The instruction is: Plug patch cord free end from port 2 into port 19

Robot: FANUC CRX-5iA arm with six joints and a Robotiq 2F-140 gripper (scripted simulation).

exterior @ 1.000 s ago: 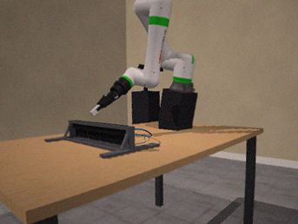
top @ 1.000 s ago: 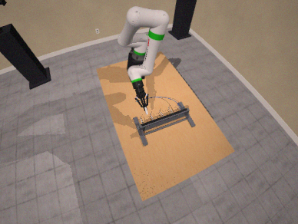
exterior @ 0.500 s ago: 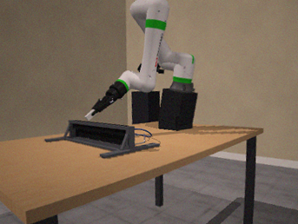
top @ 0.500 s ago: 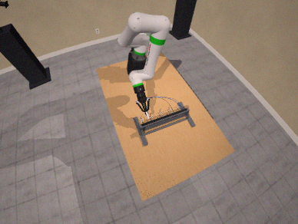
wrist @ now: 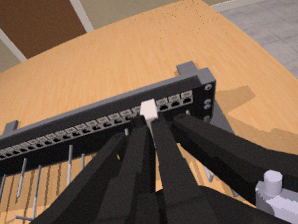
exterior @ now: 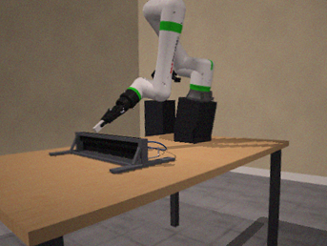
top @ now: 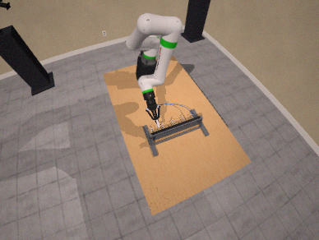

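My gripper is now 250 mm past the plug, 20 mm to the right of it and 120 mm above it.
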